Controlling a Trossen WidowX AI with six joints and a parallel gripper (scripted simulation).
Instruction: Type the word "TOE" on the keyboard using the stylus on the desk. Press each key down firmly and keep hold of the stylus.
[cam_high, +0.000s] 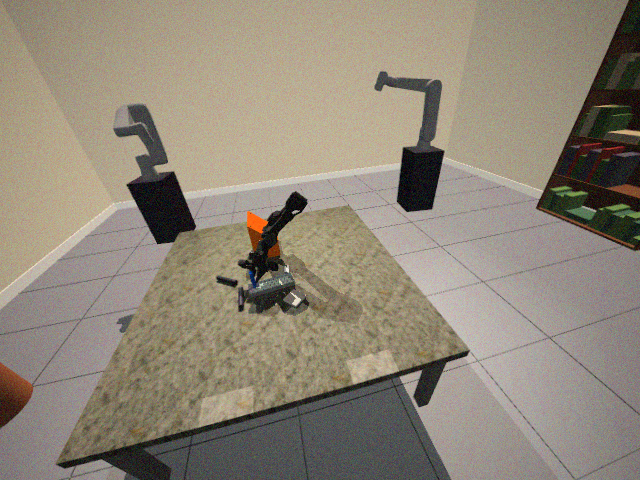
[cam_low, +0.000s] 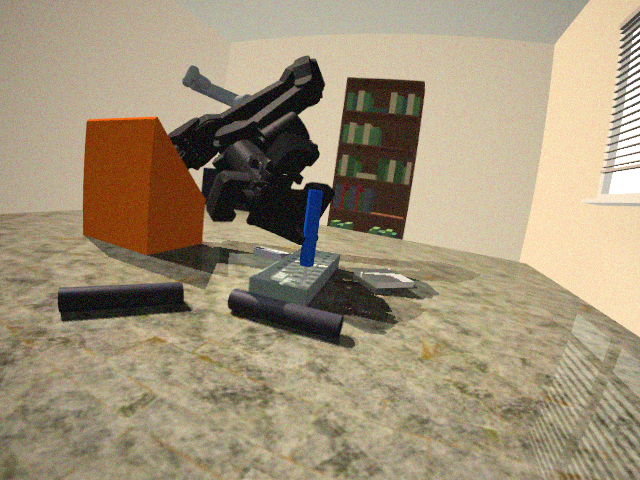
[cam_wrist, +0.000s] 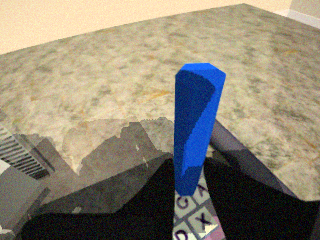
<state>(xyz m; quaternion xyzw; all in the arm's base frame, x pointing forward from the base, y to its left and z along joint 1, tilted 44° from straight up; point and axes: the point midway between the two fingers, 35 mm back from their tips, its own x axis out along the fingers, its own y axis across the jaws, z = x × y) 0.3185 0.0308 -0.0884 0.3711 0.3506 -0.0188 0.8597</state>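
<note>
Now: the white pad 180 mm to the left of my gripper tip, 70 mm below it and 60 mm ahead of it. From my gripper tip the other things lie so: stylus (20 mm below); then grey slab (150 mm behind, 140 mm to the left, 70 mm below).
</note>
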